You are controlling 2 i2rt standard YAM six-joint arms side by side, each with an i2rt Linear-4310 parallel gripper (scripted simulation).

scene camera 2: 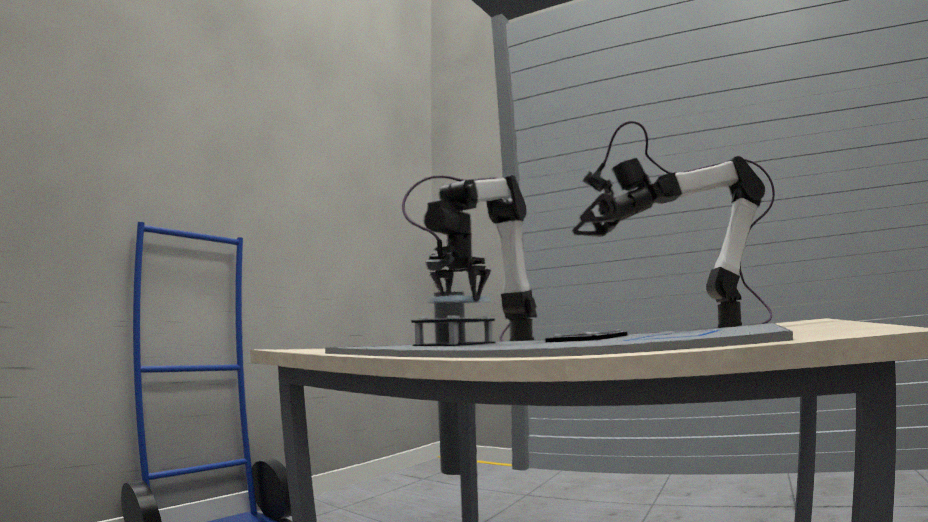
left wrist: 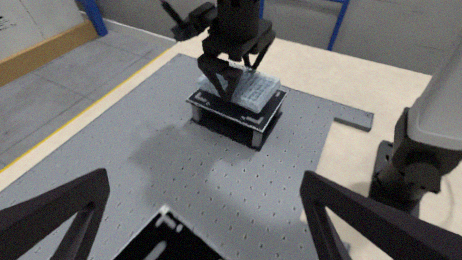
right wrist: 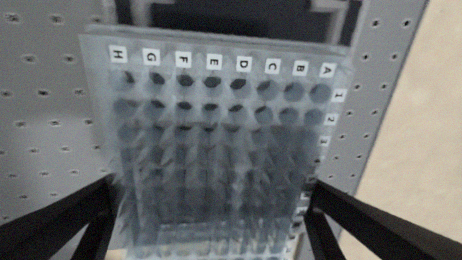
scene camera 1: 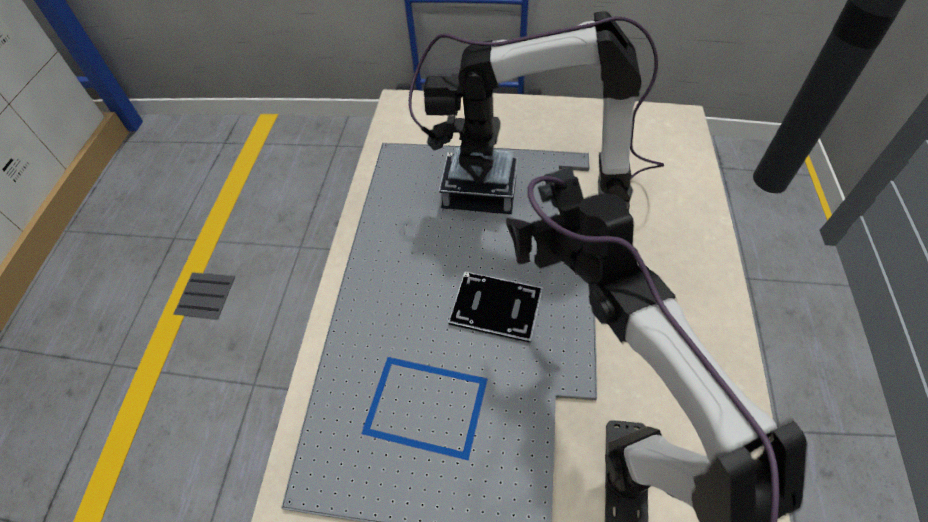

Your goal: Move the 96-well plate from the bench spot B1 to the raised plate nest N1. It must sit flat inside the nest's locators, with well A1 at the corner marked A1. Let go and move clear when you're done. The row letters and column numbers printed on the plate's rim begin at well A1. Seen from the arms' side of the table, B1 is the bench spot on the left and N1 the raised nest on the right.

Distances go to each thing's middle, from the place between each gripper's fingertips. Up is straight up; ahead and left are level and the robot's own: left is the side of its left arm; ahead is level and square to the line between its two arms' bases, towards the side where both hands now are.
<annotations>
Now: the raised nest N1 [scene camera 1: 471, 186] 1 cm ahead of my right hand [scene camera 1: 482, 166], 1 cm to the right of it and 5 cm below it. Also, from my right hand: clear 96-well plate [scene camera 1: 500, 171]: right at my right hand; low black nest [scene camera 1: 494, 312]: 6 cm behind, 29 cm to the left, 10 cm below.
Right now my left hand [scene camera 2: 575, 226] is 26 cm above the low black nest, 6 cm short of it and 3 cm to the right of it. The rest, counted from my left hand: raised nest N1: 27 cm to the right, 20 cm below, 12 cm ahead; clear 96-well plate: 26 cm to the right, 16 cm below, 11 cm ahead.
</annotations>
